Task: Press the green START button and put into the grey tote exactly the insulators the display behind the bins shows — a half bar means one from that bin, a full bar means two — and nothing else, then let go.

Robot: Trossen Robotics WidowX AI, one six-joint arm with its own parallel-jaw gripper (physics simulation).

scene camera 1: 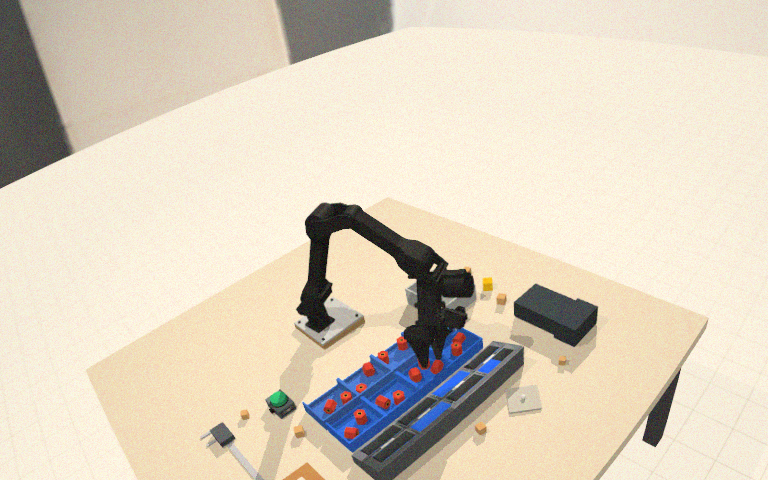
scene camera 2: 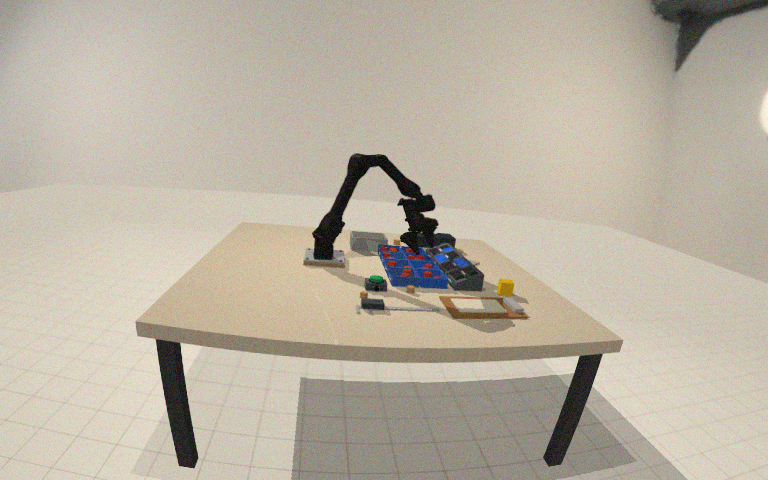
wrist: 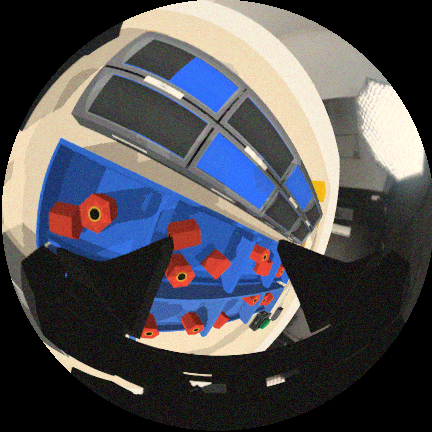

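Where they show: gripper, fingertip midpoint: (scene camera 1: 431,363) (scene camera 2: 425,251) (wrist: 226,244); arm's base, link origin: (scene camera 1: 320,322) (scene camera 2: 322,256).
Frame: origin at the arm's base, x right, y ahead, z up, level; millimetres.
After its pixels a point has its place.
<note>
My gripper (scene camera 1: 432,362) {x -28, y 392, z 32 mm} (wrist: 226,244) {x -28, y 392, z 32 mm} is open and empty, pointing down low over a blue bin with three red insulators. One insulator (wrist: 185,234) {x -54, y 387, z 8 mm} is beside the left fingertip in the wrist view; two others (wrist: 181,275) {x -46, y 347, z 9 mm} (wrist: 216,264) {x -8, y 360, z 7 mm} lie between the fingers' outlines. The blue bins (scene camera 1: 368,438) {x 201, y 395, z -15 mm} (scene camera 2: 419,283) {x 212, y 305, z -18 mm} hold more. The display (scene camera 1: 396,461) {x 227, y 513, z 24 mm} (scene camera 2: 472,283) {x 270, y 471, z 5 mm} shows one half bar (wrist: 205,85) {x -94, y 497, z 34 mm} and two full bars (wrist: 235,170) {x -36, y 453, z 22 mm} (wrist: 299,185) {x 64, y 487, z 37 mm}; its other windows are dark. The grey tote (scene camera 1: 416,297) {x -214, y 178, z 20 mm} (scene camera 2: 368,241) {x -211, y 203, z 18 mm} is partly behind my arm, its inside hidden. The green START button (scene camera 1: 278,399) {x 267, y 158, z 18 mm} (scene camera 2: 375,279) {x 281, y 142, z 14 mm} (wrist: 265,324) {x 254, y 155, z 17 mm} stands left of the bins.
A black block (scene camera 1: 555,314) {x -333, y 550, z 29 mm} stands beyond the display's far end. A yellow cube (scene camera 1: 487,284) {x -382, y 299, z 1 mm} and a small wooden cube (scene camera 1: 501,298) {x -350, y 369, z -1 mm} are near the tote. A pale plate (scene camera 1: 523,399) {x -83, y 612, z -16 mm} lies behind the display. A dark-handled tool (scene camera 2: 372,303) {x 440, y 106, z -3 mm} and an orange frame (scene camera 2: 447,305) {x 414, y 332, z -16 mm} lie at the front.
</note>
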